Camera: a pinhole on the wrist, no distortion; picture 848 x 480 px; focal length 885.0 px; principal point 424.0 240.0 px. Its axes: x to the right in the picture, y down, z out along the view. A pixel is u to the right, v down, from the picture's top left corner.
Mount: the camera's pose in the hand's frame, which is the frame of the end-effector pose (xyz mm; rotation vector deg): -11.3 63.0 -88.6 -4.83 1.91 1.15
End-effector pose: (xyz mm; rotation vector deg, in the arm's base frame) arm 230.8 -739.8 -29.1 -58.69 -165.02 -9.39
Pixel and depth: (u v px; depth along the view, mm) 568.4 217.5 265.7
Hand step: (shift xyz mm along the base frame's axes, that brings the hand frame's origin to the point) 11.8 109.1 -163.1
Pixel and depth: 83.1 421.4 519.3
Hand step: 267.5 92.8 -429.1
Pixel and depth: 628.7 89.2 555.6
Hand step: -113.2 159.2 -447.5
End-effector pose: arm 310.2 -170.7 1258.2 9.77 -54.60 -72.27
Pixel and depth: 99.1 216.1 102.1
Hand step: 39.9 68.1 26.2
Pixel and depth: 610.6 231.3 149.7
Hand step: 13.4 26.8 94.2
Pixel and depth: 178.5 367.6 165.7
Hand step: 21.0 108.3 79.6
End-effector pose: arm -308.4 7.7 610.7 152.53 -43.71 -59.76
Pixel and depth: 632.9 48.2 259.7
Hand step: -91.5 -53.8 -151.6
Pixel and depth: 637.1 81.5 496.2
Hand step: -205.3 -75.0 -368.4
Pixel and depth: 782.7 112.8 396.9
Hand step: -122.0 -116.8 -306.0
